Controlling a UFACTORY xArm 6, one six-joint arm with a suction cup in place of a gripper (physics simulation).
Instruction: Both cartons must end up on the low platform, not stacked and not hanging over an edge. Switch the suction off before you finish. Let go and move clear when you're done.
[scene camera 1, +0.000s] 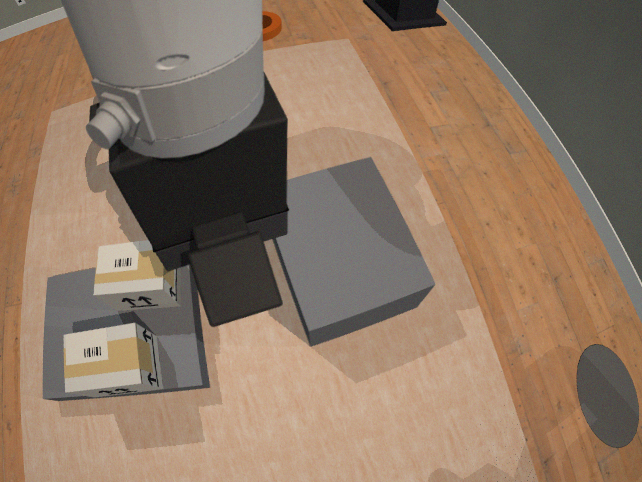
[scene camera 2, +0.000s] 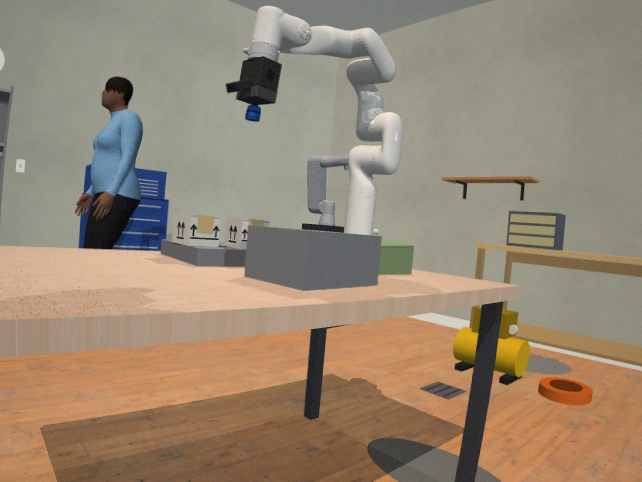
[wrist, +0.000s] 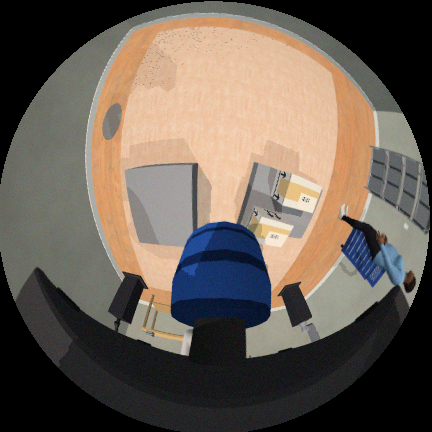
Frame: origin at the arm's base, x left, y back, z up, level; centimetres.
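Seen in the pictures: hand at its tool point: (scene camera 2: 252, 119) (wrist: 222, 253).
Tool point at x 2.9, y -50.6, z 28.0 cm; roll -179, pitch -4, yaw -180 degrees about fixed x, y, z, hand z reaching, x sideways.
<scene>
A point is followed by its place in that frame.
Two white cartons with tan bands rest upright on the low grey platform (scene camera 1: 186, 357) @(z -5.2, x -11.7, y -49.3 cm) (scene camera 2: 207, 256) @(z -7.4, x -9.9, y -51.7 cm) (wrist: 260, 187) @(z -5.2, x -12.2, y -46.5 cm), side by side with a gap, not stacked. The nearer carton (scene camera 1: 103, 360) @(z 3.5, x -22.6, y -48.4 cm) (scene camera 2: 197, 230) @(z -0.8, x -17.0, y -51.0 cm) (wrist: 300, 192) @(z 3.6, x -21.6, y -48.4 cm) is close to the platform's front-left corner in scene camera 1. The other carton (scene camera 1: 127, 280) @(z 3.5, x -15.9, y -37.1 cm) (scene camera 2: 235, 230) @(z -0.1, x -14.6, y -39.5 cm) (wrist: 272, 232) @(z 3.6, x -15.1, y -35.3 cm) is close to the back edge, partly covered by the arm there; its exact margin cannot be told. My blue suction cup (scene camera 2: 252, 114) (wrist: 222, 240) hangs high above the table with nothing on it, clear of both cartons. It is hidden in scene camera 1.
A taller grey block (scene camera 1: 352, 249) @(z 2.0, x 18.8, y -43.8 cm) (scene camera 2: 311, 259) @(z -3.7, x 28.4, y -52.2 cm) (wrist: 165, 200) @(z 2.0, x 15.8, y -44.0 cm) stands beside the low platform, with a gap between. A green block (scene camera 2: 396, 259) @(z -5.2, x 15.2, y 1.5 cm) is under the arm's base. A person (scene camera 2: 116, 155) (wrist: 385, 255) in a blue top stands beyond the table, near a blue tool cabinet (scene camera 2: 152, 212).
</scene>
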